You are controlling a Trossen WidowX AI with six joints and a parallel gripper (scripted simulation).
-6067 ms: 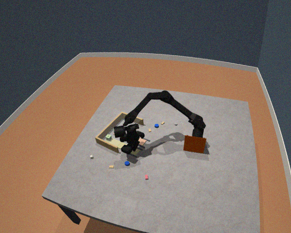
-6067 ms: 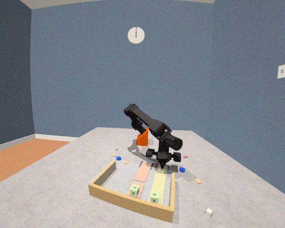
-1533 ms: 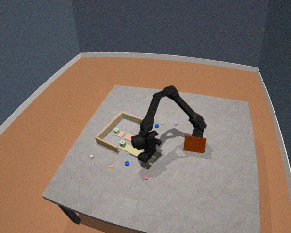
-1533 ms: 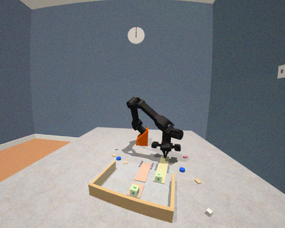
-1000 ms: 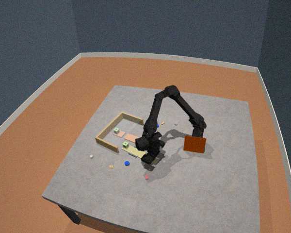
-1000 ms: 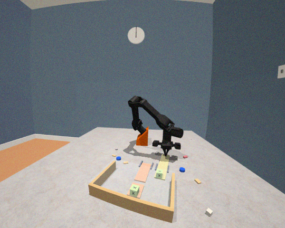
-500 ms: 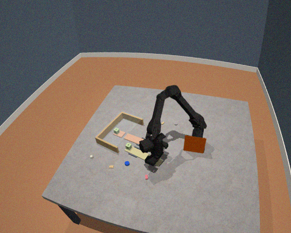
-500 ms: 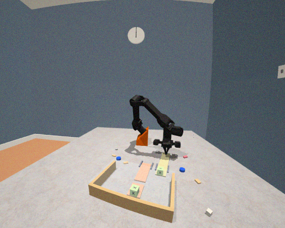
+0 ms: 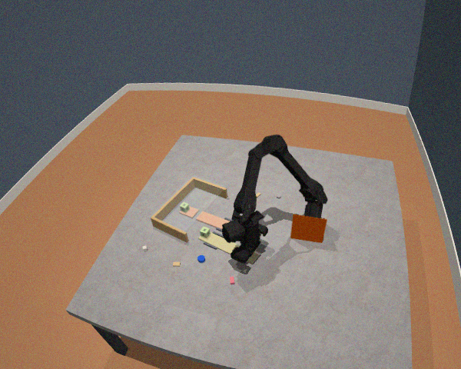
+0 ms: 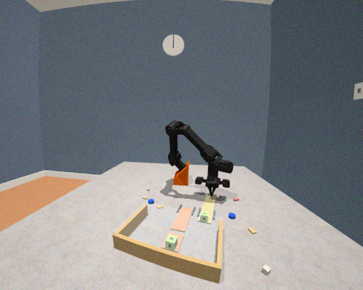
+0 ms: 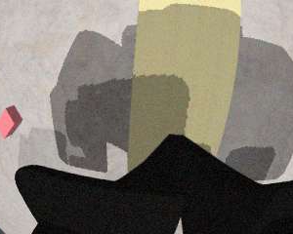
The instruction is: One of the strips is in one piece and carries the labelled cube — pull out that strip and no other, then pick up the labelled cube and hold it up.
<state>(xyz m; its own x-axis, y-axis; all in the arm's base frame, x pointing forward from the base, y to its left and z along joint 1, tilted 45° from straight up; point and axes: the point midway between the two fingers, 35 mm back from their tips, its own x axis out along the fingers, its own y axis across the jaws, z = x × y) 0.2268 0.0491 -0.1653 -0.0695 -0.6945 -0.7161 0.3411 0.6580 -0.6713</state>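
Now: gripper tip 130 mm to the right of the pink block and 40 mm short of it.
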